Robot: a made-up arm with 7 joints.
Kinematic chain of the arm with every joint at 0, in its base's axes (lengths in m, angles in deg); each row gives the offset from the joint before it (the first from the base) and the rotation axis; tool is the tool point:
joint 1: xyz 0 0 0 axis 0 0.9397 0.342
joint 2: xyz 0 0 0 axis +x
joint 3: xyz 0 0 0 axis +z
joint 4: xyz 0.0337 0 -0.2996 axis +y
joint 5: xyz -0.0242 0 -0.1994 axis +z
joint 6: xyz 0 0 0 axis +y
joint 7: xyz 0 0 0 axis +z
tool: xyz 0 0 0
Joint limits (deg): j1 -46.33..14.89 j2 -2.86..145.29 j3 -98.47..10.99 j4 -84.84..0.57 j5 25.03..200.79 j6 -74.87..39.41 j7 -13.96..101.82
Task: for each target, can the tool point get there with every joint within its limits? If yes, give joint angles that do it. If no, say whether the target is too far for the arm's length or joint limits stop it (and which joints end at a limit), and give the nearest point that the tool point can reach.
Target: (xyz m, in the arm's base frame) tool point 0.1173 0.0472 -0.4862
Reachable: yes | joints -12.91 12.00 -80.70 -12.62 165.11 2.49 50.45
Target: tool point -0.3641 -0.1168 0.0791
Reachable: no: joint limits stop it (at a limit: joint 1, joint 2, joint 3, joint 4) | nearest point -0.0909 -0.2499 -0.3145 | short by 0.497 m
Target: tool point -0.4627 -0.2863 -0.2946
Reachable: no: too far | nearest point -0.1005 -0.2351 -0.3544 | short by 0.371 m
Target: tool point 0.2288 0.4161 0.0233
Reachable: yes | joints -19.51 85.06 -1.31 -51.83 164.83 23.63 43.20
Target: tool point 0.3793 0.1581 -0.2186
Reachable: yes | joints -31.19 32.45 -5.45 -58.46 87.38 -57.30 27.63
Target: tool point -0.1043 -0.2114 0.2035
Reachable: no: joint limits stop it (at a limit: joint 1, joint 2, joint 3, joint 4) | nearest point -0.0127 0.1273 0.3915 | short by 0.398 m
